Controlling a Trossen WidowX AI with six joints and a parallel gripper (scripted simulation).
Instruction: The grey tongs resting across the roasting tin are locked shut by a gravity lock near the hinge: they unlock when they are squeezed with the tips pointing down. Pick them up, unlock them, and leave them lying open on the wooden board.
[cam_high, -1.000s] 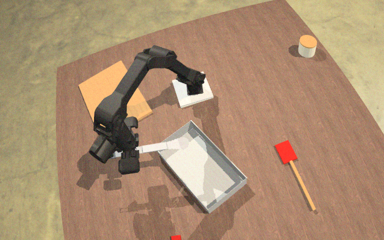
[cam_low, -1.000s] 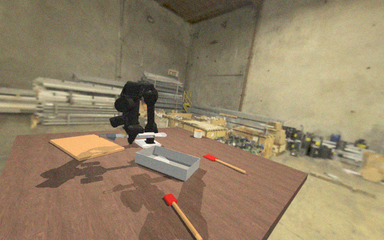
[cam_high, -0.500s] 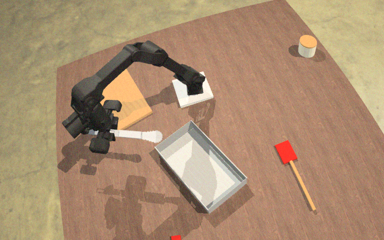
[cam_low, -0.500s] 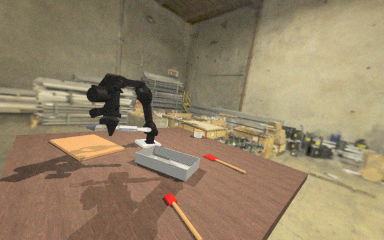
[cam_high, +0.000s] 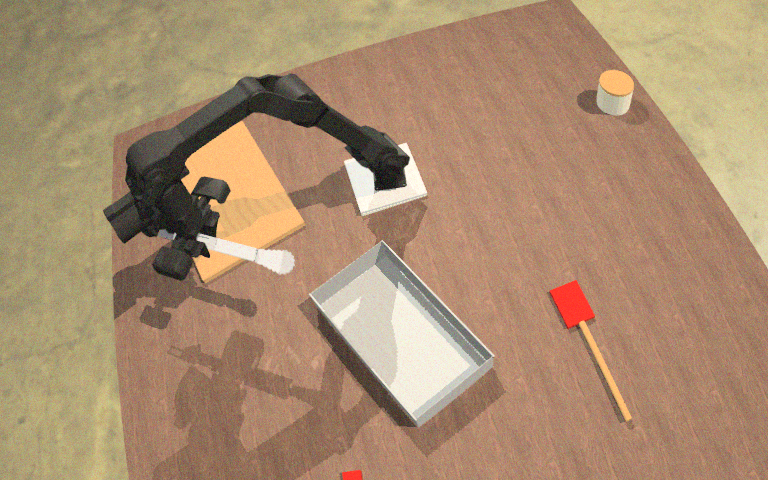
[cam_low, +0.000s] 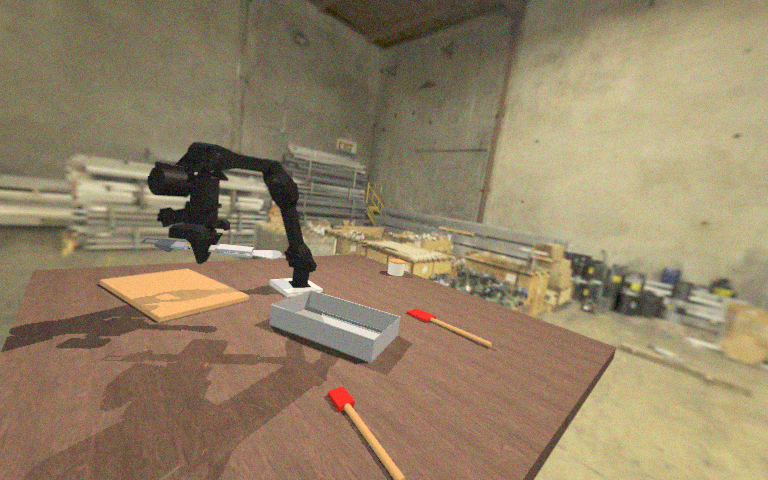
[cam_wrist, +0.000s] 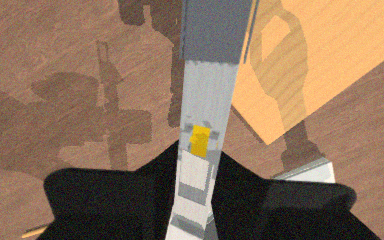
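Right now the yellow lock tab is 10 mm behind my gripper tip, 20 mm to the right of it and 40 mm above it. Also, from my gripper tip: red spatula 200 mm ahead, 640 mm to the left, 150 mm below; wooden board 240 mm behind, 50 mm to the right, 150 mm below; grey roasting tin 140 mm ahead, 310 mm to the left, 130 mm below.
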